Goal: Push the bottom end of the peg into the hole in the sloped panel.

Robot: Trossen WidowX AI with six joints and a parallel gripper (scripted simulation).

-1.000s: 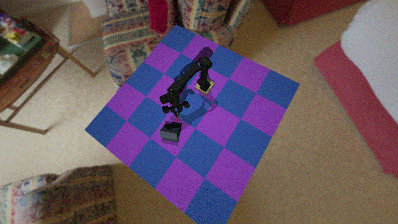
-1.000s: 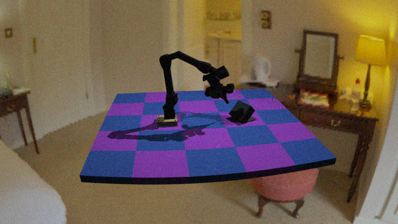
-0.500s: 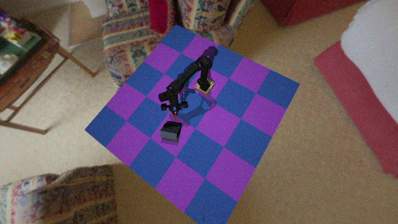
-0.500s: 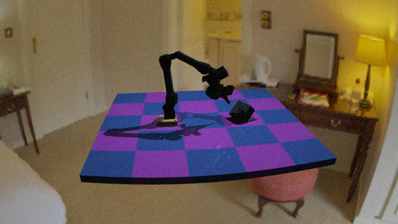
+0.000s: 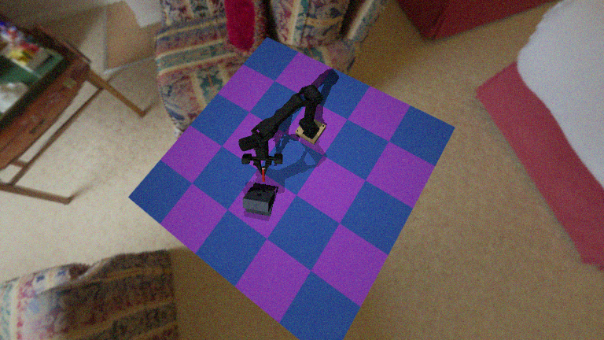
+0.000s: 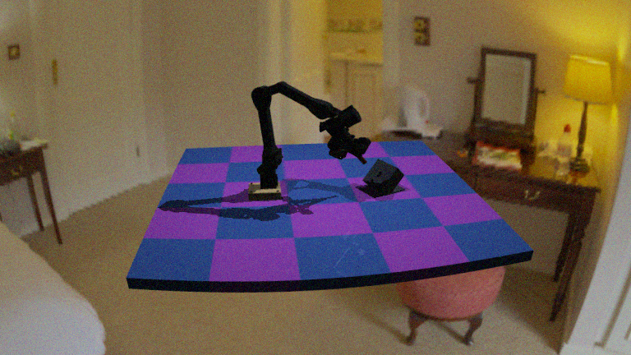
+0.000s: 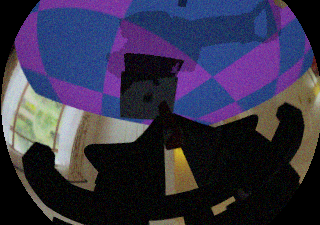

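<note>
Right now my gripper tip is 10 cm short of the dark grey panel, 10 cm above it and 3 cm to the right of it. From my gripper tip the other things lie so: red peg (1 cm to the right, 1 cm behind, 1 cm above).
</note>
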